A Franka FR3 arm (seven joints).
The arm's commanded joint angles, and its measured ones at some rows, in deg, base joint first. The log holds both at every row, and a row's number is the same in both.
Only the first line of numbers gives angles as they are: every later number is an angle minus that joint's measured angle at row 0.
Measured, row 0:
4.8, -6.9, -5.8, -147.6, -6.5, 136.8, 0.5
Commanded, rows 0 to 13:
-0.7, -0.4, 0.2, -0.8, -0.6, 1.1, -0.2
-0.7, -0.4, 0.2, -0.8, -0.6, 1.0, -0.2
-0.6, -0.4, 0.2, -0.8, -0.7, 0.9, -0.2
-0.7, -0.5, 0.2, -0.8, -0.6, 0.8, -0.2
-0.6, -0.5, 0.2, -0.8, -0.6, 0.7, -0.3
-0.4, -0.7, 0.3, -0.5, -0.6, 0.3, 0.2
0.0, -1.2, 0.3, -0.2, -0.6, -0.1, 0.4
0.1, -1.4, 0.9, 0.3, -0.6, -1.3, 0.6
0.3, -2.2, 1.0, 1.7, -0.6, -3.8, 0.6
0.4, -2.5, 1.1, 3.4, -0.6, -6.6, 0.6
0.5, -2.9, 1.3, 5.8, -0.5, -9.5, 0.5
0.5, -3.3, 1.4, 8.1, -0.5, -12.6, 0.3
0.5, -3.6, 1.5, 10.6, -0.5, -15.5, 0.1
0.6, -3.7, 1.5, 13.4, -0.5, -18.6, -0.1
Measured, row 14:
0.1, -2.6, 1.2, 6.3, -0.4, -9.9, 0.1
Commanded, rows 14 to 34:
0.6, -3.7, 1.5, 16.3, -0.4, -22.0, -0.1
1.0, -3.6, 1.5, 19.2, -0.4, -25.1, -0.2
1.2, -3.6, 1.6, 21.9, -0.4, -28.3, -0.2
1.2, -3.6, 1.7, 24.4, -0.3, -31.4, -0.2
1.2, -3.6, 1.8, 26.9, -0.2, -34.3, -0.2
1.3, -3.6, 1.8, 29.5, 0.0, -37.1, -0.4
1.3, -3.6, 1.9, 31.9, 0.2, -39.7, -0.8
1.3, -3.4, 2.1, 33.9, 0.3, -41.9, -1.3
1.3, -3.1, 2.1, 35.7, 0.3, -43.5, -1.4
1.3, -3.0, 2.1, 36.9, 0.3, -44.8, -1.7
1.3, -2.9, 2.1, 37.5, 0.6, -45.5, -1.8
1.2, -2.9, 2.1, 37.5, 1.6, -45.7, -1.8
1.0, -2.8, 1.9, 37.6, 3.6, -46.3, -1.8
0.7, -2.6, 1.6, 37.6, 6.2, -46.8, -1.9
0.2, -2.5, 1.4, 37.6, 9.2, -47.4, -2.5
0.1, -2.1, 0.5, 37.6, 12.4, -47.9, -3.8
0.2, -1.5, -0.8, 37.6, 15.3, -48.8, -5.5
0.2, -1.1, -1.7, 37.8, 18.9, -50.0, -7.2
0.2, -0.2, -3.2, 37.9, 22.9, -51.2, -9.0
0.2, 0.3, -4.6, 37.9, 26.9, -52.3, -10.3
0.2, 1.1, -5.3, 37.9, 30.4, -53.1, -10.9
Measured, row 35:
0.7, -1.8, -2.5, 35.9, 20.9, -49.2, -7.0
